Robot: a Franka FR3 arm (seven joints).
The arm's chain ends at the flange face. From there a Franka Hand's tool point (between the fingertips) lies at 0.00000 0.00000 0.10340 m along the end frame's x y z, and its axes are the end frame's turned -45 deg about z.
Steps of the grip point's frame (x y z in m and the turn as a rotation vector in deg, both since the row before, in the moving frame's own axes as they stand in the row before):
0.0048, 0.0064, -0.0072, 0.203, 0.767, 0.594
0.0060, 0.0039, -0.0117, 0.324, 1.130, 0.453
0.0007, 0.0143, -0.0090, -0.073, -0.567, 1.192
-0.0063, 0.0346, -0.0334, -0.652, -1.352, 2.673
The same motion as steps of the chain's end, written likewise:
0.0072, 0.0024, -0.0072, 0.686, 0.399, 0.594
0.0060, 0.0004, -0.0117, 1.028, 0.570, 0.453
0.0112, 0.0088, -0.0090, -0.453, -0.349, 1.192
0.0210, 0.0264, -0.0334, -1.417, -0.495, 2.673

